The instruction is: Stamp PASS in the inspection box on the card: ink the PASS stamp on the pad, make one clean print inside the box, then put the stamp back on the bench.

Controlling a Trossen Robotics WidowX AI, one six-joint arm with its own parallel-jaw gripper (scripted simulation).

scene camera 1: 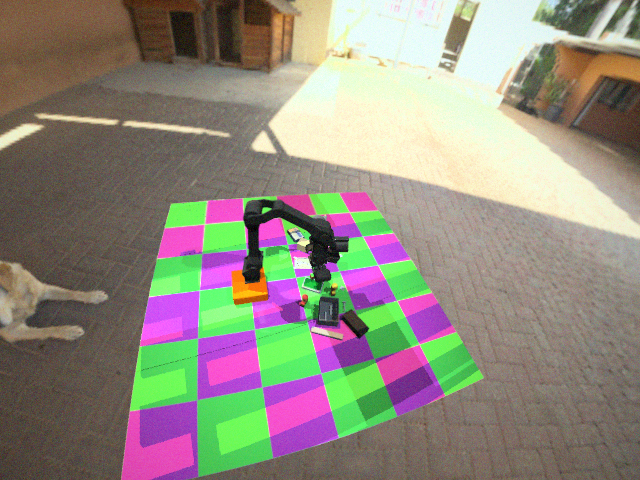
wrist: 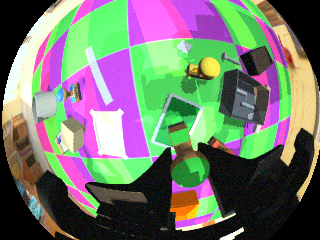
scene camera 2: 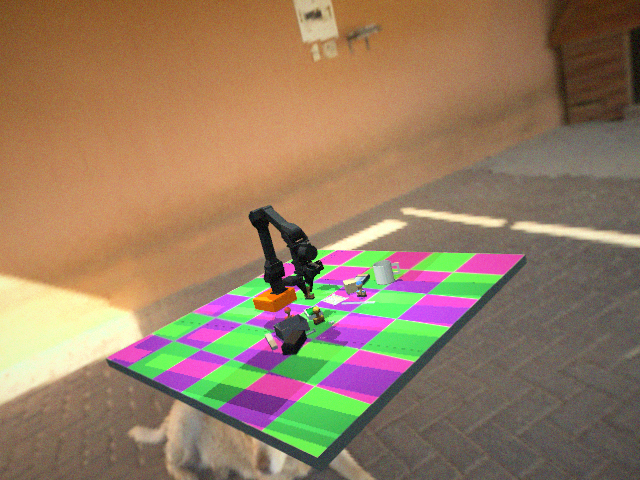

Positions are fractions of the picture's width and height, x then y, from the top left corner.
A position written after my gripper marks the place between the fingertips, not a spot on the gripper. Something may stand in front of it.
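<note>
I see my gripper (scene camera 2: 0.48, 0.61), and the wrist view (wrist: 0.58, 0.62) shows it too. There is a white card (wrist: 0.34, 0.53), and there is a green ink pad (wrist: 0.55, 0.46) as well. The scene also has a green-knobbed stamp (wrist: 0.60, 0.70) and a dark tray (wrist: 0.76, 0.41).
</note>
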